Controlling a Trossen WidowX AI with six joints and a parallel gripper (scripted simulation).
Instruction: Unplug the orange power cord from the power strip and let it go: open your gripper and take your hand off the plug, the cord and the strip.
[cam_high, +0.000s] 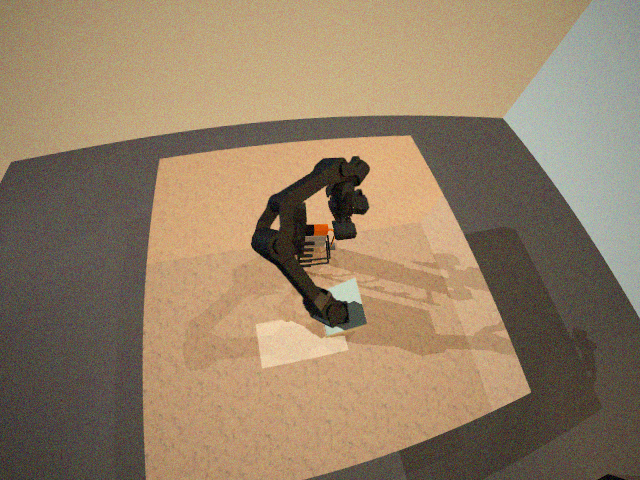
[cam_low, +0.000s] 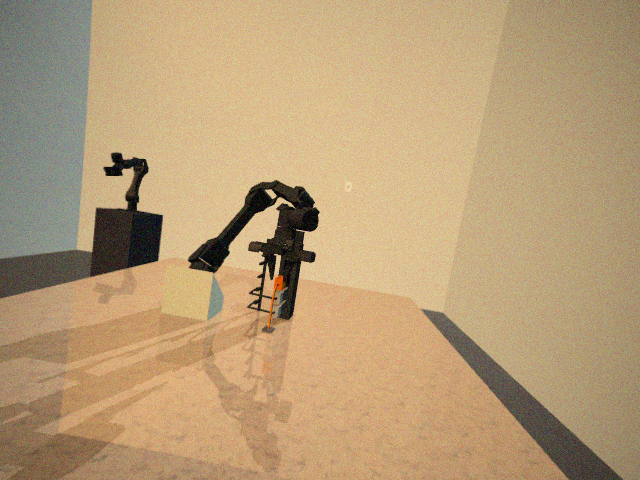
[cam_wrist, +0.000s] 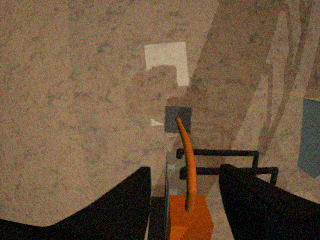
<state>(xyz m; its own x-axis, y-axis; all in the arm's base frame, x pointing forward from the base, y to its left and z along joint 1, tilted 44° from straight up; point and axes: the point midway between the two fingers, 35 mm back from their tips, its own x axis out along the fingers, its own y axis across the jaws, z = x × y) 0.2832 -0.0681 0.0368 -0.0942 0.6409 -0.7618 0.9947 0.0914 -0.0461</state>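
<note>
My gripper tip is 80 mm to the right of the orange plug, 10 mm past it and 10 mm above it.
</note>
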